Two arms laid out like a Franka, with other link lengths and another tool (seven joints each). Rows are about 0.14 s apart.
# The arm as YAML. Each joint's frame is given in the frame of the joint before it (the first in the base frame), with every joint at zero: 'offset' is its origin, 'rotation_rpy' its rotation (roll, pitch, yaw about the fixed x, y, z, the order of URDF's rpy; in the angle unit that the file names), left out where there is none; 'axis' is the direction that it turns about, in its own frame. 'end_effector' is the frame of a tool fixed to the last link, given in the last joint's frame.
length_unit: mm
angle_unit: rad
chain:
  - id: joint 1
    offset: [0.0, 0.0, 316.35]
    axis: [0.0, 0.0, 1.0]
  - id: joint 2
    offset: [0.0, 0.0, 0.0]
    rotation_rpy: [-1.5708, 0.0, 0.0]
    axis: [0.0, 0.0, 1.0]
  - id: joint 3
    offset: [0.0, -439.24, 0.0]
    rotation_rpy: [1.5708, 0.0, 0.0]
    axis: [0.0, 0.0, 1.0]
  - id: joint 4
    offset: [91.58, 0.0, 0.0]
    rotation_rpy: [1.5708, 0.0, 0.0]
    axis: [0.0, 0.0, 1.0]
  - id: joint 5
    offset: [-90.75, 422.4, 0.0]
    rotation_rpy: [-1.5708, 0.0, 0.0]
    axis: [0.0, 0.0, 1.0]
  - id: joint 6
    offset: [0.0, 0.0, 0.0]
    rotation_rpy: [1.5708, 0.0, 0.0]
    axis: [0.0, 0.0, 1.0]
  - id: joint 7
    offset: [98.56, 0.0, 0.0]
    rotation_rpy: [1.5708, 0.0, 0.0]
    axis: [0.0, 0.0, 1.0]
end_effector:
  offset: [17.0, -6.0, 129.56]
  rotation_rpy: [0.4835, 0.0, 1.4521]
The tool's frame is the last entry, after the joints.
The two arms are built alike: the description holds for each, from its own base.
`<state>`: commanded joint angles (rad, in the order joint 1, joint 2, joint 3, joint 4, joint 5, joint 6, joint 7); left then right.
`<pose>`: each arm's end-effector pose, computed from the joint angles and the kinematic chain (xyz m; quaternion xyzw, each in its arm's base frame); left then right.
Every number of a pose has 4 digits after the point. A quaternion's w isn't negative.
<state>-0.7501 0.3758 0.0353 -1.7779 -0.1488 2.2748 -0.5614 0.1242 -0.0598 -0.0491 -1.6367 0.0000 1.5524 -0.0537</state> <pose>0.5879 -0.5014 0.4180 -0.7131 0.6509 -0.2275 0.1268 0.5980 0.0508 0.7161 -0.7677 0.5989 -0.1373 0.1819</pose>
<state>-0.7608 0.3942 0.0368 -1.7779 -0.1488 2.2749 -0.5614 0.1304 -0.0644 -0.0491 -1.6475 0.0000 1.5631 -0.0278</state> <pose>0.5844 -0.5081 0.4038 -0.7107 0.6564 -0.2193 0.1262 0.5970 0.0539 0.7142 -0.7615 0.6060 -0.1408 0.1819</pose>
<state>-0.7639 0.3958 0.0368 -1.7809 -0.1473 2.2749 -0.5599 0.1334 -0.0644 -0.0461 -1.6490 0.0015 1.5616 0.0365</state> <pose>0.5823 -0.5094 0.4010 -0.7089 0.6589 -0.2175 0.1263 0.5968 0.0567 0.7133 -0.7438 0.6282 -0.1449 0.1766</pose>
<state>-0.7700 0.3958 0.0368 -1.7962 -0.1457 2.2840 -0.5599 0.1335 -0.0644 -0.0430 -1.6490 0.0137 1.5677 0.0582</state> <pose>0.5770 -0.5104 0.3942 -0.7070 0.6618 -0.2148 0.1266 0.5975 0.0600 0.7140 -0.7364 0.6356 -0.1445 0.1812</pose>
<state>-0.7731 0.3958 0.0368 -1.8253 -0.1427 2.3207 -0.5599 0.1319 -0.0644 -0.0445 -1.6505 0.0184 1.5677 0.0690</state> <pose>0.5730 -0.5085 0.3837 -0.7058 0.6614 -0.2183 0.1292 0.5976 0.0585 0.7133 -0.7317 0.6412 -0.1436 0.1812</pose>
